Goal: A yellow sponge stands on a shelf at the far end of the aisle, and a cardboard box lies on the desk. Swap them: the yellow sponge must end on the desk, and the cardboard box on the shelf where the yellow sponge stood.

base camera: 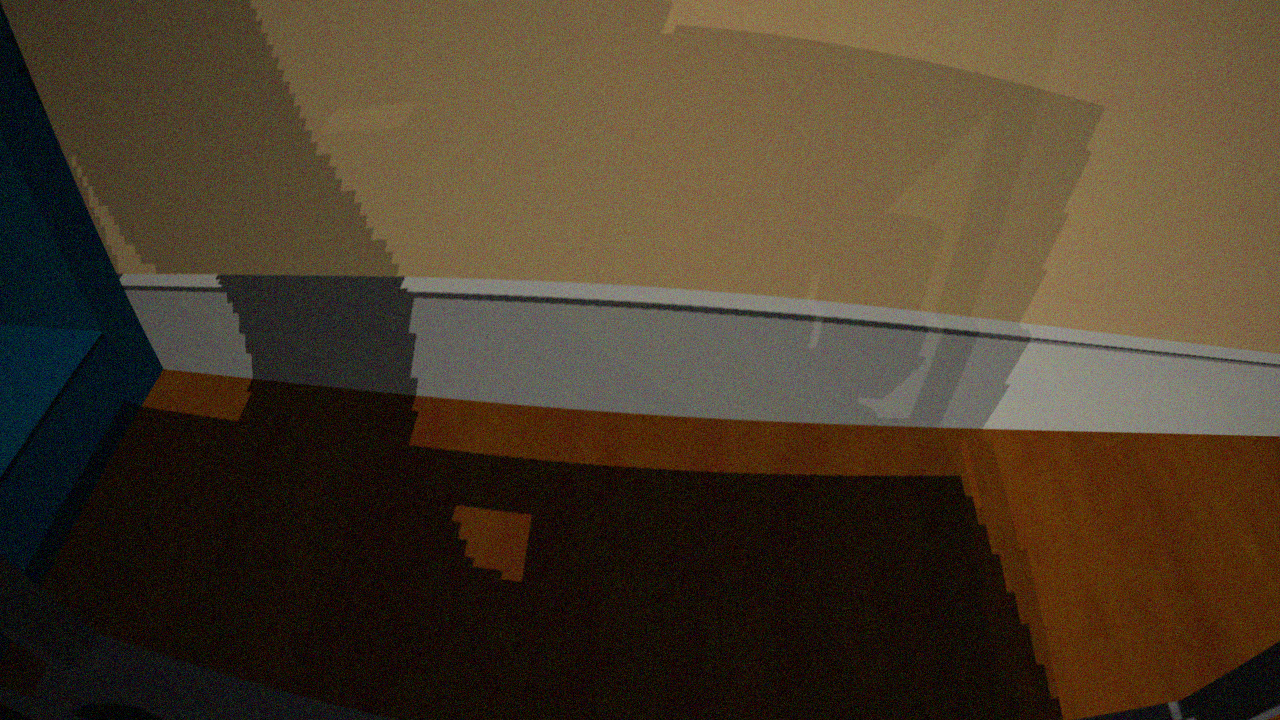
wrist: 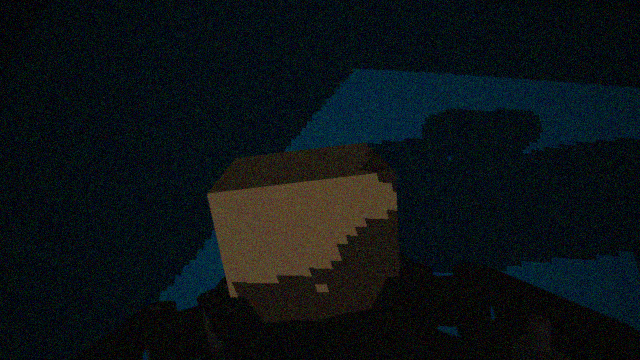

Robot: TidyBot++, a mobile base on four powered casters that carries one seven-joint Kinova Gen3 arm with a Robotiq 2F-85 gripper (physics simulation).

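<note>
In the wrist view a tan cardboard box fills the middle, partly in shadow. My gripper is shut on the cardboard box; its dark fingers are barely visible at the bottom of the frame. Behind the box lies a blue surface with the arm's dark shadow on it. The gripper does not show in the base camera view.
The base camera faces a tan wall with a grey-white baseboard above an orange wooden floor, much of it in dark shadow. A blue panel stands at the far left.
</note>
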